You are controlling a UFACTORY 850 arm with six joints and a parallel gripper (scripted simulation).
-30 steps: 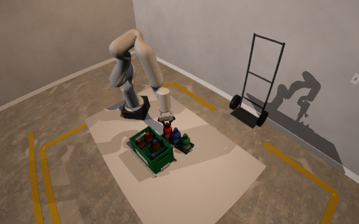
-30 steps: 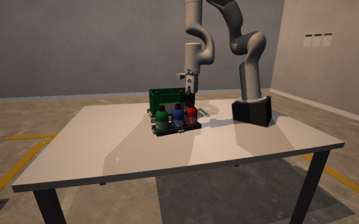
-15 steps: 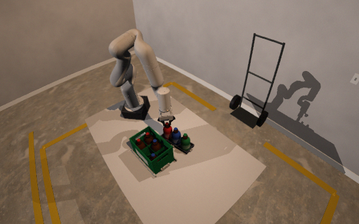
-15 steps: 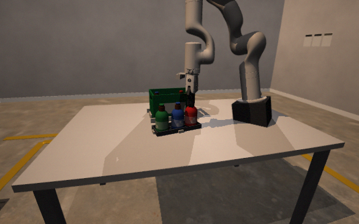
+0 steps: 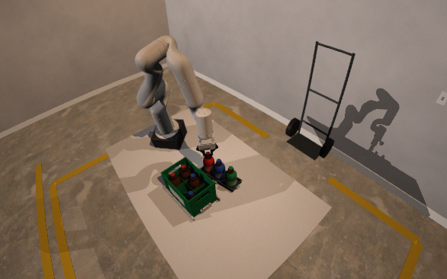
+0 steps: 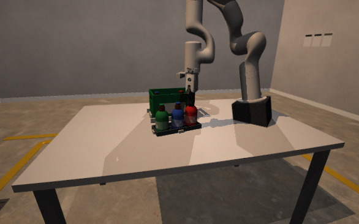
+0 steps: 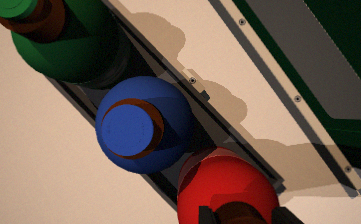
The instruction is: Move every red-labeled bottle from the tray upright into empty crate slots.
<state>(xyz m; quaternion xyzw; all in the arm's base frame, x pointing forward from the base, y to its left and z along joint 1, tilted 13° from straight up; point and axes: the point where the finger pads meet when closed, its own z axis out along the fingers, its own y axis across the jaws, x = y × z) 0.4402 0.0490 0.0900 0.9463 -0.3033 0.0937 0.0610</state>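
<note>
My hand is 70 mm above the red-labeled bottle. Also, from my hand: green-labeled bottle (180 mm ahead, 80 mm below, 20 mm to the left); blue-labeled bottle (80 mm below, 80 mm ahead, 20 mm to the left); black tray (150 mm below, 90 mm ahead, 10 mm to the left).
</note>
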